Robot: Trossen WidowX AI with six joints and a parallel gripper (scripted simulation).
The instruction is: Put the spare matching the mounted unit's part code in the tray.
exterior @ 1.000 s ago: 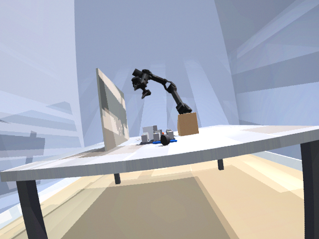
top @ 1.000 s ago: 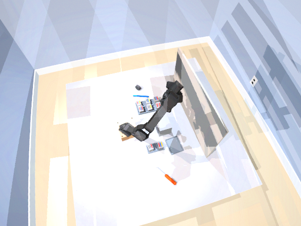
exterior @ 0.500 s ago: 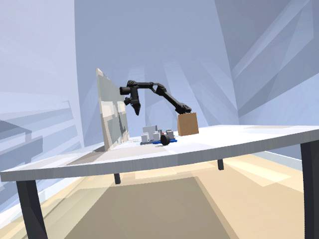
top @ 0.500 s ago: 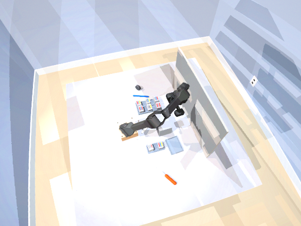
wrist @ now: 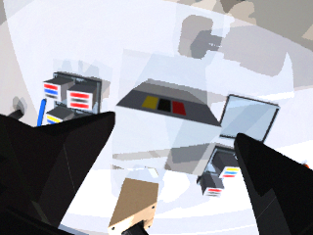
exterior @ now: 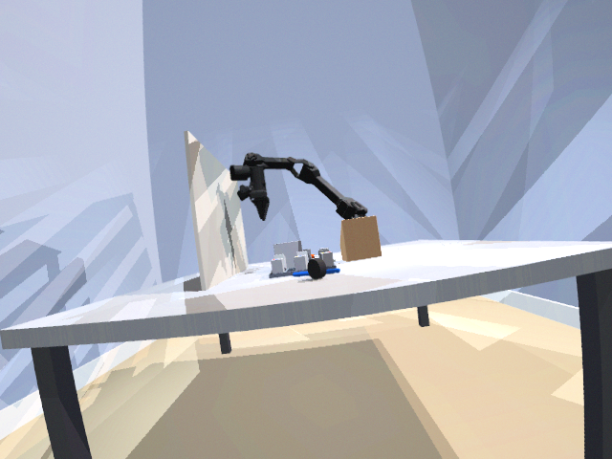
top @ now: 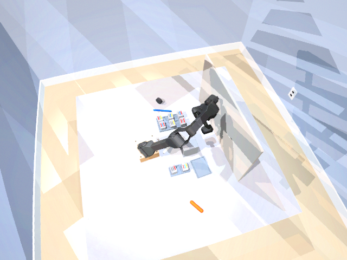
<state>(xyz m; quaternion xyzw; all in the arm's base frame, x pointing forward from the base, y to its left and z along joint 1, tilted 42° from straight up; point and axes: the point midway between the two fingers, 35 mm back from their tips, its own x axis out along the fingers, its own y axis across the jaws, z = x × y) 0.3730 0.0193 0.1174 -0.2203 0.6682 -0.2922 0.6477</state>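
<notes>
Now: the grey spare block 17 cm behind my gripper tip, 26 cm to the left of it and 16 cm below it. Round my gripper tip: tray: 7 cm behind, 18 cm to the right, 19 cm below; then tall panel: 15 cm ahead, 2 cm to the right, 3 cm above; then mounted unit: 8 cm behind, 2 cm to the left, 15 cm below.
</notes>
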